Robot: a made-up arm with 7 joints.
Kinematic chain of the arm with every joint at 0, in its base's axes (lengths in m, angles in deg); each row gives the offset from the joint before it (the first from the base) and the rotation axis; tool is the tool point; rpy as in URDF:
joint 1: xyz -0.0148 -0.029 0.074 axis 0 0.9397 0.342
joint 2: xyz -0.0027 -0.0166 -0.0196 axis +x
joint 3: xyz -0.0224 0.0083 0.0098 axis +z
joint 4: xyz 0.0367 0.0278 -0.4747 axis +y
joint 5: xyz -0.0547 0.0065 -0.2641 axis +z
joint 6: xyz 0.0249 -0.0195 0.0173 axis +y
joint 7: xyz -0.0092 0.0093 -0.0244 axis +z
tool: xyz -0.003 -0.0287 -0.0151 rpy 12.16 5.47 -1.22
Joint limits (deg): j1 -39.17..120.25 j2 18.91..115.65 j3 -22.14..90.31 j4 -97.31..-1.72 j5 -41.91..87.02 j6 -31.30..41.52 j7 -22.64..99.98
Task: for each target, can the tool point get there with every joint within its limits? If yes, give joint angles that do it. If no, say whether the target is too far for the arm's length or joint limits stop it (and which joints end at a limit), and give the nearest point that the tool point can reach.
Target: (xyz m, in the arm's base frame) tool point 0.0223 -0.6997 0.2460
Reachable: no: joint limits stop it (at a limit: joint 1, joint 2, joint 3, joint 4, joint 5, joint 6) | nearest point -0.5414 -0.1821 0.0337 | short by 0.794 m
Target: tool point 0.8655 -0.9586 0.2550
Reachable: no: too far | nearest point 0.5013 -0.1073 -0.1571 | short by 1.014 m
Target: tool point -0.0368 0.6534 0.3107
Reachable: yes | joints 74.18 96.46 56.43 -24.22 64.67 -11.98 50.72
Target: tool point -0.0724 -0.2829 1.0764
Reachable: no: too far | nearest point -0.0358 0.2069 0.5597 | short by 0.713 m
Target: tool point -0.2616 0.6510 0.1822
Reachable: yes | joints 82.84 84.46 31.56 -30.79 -13.11 -6.38 -5.00
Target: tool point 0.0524 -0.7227 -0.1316
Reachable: no: joint limits stop it (at a limit: joint 1, joint 2, joint 3, joint 4, joint 6) | nearest point 0.4715 -0.1083 -0.1619 | short by 0.744 m
